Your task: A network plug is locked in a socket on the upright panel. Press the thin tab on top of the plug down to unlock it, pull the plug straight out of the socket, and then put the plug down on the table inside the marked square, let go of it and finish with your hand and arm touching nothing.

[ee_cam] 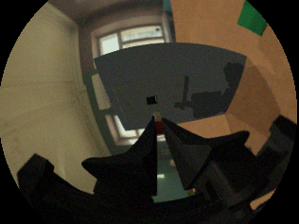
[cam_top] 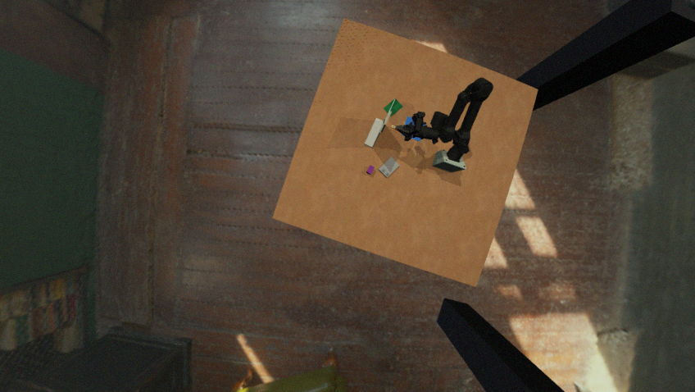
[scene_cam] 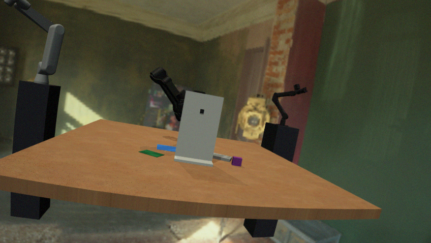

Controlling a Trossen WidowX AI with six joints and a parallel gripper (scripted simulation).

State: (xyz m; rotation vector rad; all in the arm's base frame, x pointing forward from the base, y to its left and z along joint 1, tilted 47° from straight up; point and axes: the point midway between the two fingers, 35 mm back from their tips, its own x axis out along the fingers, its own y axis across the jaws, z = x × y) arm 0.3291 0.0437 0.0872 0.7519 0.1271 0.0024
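Right now my gripper tip is 140 mm past the blue marked square, 110 mm to the left of it and 220 mm above it. Also, from my gripper tip: grey panel 70 mm ahead, 10 mm to the right, 90 mm below; then grey flat block 50 mm behind, 160 mm to the left, 220 mm below; then orange-red plug right at my gripper tip.
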